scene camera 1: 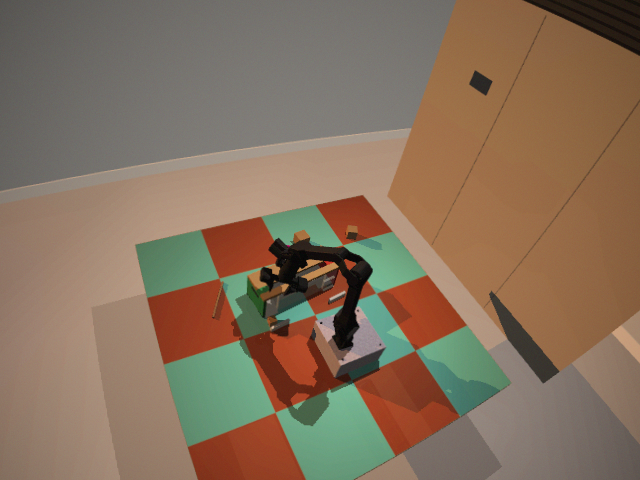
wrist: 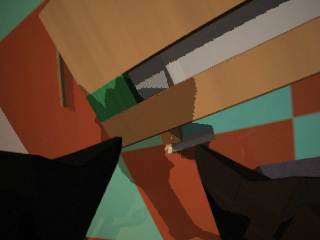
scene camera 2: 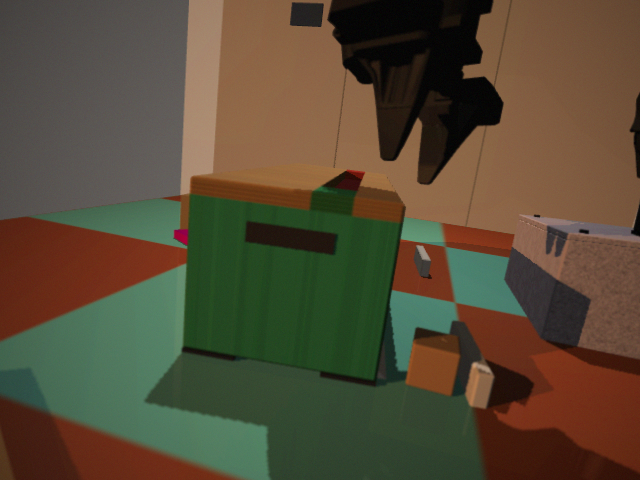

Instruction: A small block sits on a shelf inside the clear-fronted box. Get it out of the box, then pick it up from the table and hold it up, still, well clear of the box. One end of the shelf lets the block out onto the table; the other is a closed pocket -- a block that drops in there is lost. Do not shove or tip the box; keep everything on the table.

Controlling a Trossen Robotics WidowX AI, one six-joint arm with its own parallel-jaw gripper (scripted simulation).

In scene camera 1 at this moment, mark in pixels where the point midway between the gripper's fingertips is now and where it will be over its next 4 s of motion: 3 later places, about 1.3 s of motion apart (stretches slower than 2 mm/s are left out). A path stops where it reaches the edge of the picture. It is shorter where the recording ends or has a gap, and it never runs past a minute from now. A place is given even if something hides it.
My gripper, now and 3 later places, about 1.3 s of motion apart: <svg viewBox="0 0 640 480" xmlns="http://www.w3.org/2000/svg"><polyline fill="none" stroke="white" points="276,293 274,298 270,313 270,319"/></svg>
